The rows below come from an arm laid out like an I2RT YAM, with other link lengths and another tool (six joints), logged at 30 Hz.
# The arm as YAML. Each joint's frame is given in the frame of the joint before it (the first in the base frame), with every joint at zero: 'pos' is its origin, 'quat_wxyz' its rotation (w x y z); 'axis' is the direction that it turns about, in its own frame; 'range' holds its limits. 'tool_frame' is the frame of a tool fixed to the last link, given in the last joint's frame.
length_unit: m
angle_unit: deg
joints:
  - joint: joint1
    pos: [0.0, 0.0, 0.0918]
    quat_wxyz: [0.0, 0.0, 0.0, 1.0]
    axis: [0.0, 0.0, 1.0]
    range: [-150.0, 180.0]
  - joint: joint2
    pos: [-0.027, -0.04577, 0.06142]
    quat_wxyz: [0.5, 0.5, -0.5, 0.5]
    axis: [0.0, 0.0, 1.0]
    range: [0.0, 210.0]
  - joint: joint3
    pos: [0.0, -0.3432, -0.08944]
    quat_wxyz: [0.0, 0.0, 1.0, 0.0]
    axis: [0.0, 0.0, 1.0]
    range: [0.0, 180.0]
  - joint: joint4
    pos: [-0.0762, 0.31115, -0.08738]
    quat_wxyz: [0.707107, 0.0, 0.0, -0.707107]
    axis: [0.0, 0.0, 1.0]
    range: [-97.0, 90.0]
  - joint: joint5
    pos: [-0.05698, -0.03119, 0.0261]
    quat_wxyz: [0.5, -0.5, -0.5, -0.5]
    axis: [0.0, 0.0, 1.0]
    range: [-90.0, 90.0]
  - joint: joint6
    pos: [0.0, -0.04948, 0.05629]
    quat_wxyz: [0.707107, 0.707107, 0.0, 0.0]
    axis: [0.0, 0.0, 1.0]
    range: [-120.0, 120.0]
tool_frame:
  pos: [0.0, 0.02, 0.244]
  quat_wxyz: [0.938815, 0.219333, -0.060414, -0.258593]
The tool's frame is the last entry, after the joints.
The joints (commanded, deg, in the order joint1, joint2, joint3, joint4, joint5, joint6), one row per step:
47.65, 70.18, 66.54, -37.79, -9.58, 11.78
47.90, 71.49, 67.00, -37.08, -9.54, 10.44
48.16, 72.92, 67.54, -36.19, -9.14, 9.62
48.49, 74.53, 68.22, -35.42, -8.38, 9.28
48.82, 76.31, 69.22, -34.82, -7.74, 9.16
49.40, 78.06, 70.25, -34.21, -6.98, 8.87
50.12, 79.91, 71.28, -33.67, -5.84, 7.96
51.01, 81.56, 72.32, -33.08, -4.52, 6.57
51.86, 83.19, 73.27, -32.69, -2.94, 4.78
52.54, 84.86, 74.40, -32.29, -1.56, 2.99
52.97, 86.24, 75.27, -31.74, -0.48, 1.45
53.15, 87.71, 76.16, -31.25, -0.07, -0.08
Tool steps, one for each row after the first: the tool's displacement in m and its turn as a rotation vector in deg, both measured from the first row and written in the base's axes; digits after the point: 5 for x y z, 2 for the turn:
0.00390, 0.00631, -0.00281, -0.62, -0.81, 1.10
0.00996, 0.01279, -0.00541, -1.11, -1.54, 1.59
0.01707, 0.01896, -0.00895, -1.70, -2.03, 1.58
0.02406, 0.02618, -0.01165, -2.17, -2.30, 1.52
0.02976, 0.03442, -0.01415, -2.70, -2.79, 1.73
0.03592, 0.04213, -0.01824, -3.76, -3.77, 2.21
0.04143, 0.05017, -0.02066, -4.90, -5.32, 3.04
0.04735, 0.05623, -0.02477, -6.53, -7.07, 3.93
0.05410, 0.06281, -0.02755, -7.97, -8.81, 4.80
0.06079, 0.06837, -0.02970, -9.05, -10.33, 5.46
0.06658, 0.07459, -0.03284, -9.93, -11.43, 6.37

